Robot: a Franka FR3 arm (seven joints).
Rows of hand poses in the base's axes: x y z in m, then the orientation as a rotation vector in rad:
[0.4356 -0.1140 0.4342 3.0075 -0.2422 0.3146]
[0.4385 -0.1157 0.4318 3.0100 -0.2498 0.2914]
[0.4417 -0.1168 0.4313 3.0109 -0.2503 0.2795]
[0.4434 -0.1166 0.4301 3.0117 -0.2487 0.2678]
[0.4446 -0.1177 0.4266 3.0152 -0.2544 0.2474]
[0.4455 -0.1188 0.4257 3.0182 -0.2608 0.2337]
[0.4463 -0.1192 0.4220 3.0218 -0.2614 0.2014]
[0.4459 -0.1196 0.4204 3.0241 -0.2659 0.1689]
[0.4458 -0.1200 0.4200 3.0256 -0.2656 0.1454]
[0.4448 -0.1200 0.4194 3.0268 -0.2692 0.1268]
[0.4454 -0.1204 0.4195 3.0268 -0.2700 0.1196]
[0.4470 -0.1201 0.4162 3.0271 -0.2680 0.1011]
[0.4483 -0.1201 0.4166 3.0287 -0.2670 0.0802]
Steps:
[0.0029 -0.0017 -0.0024 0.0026 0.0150 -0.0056]
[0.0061 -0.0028 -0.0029 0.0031 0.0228 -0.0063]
[0.0078 -0.0026 -0.0041 0.0032 0.0305 -0.0057]
[0.0090 -0.0037 -0.0076 0.0069 0.0437 -0.0097]
[0.0099 -0.0048 -0.0085 0.0105 0.0523 -0.0139]
[0.0107 -0.0052 -0.0122 0.0136 0.0735 -0.0151]
[0.0103 -0.0056 -0.0138 0.0164 0.0946 -0.0190]
[0.0102 -0.0060 -0.0142 0.0179 0.1099 -0.0196]
[0.0092 -0.0060 -0.0148 0.0198 0.1219 -0.0224]
[0.0098 -0.0064 -0.0147 0.0200 0.1266 -0.0232]
[0.0114 -0.0061 -0.0180 0.0204 0.1388 -0.0226]
[0.0127 -0.0061 -0.0176 0.0223 0.1525 -0.0226]

